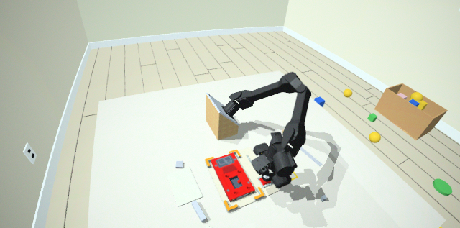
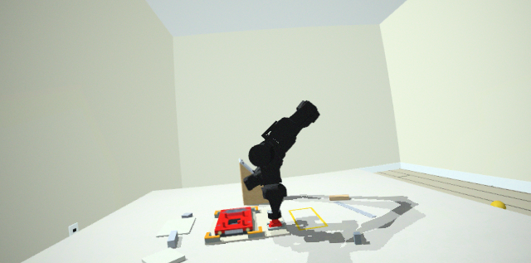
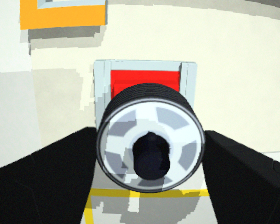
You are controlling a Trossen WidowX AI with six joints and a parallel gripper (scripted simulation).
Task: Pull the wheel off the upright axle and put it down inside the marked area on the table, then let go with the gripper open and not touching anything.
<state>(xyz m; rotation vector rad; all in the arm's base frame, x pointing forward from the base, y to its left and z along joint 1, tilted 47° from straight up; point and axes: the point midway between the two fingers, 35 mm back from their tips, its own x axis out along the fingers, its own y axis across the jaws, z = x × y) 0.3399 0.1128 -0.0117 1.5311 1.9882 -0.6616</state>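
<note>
My gripper tip is 10 mm above the upright axle. Round my gripper tip: white sheet (330 mm to the right, 60 mm behind, 40 mm below); then wheel (right at my gripper tip).
</note>
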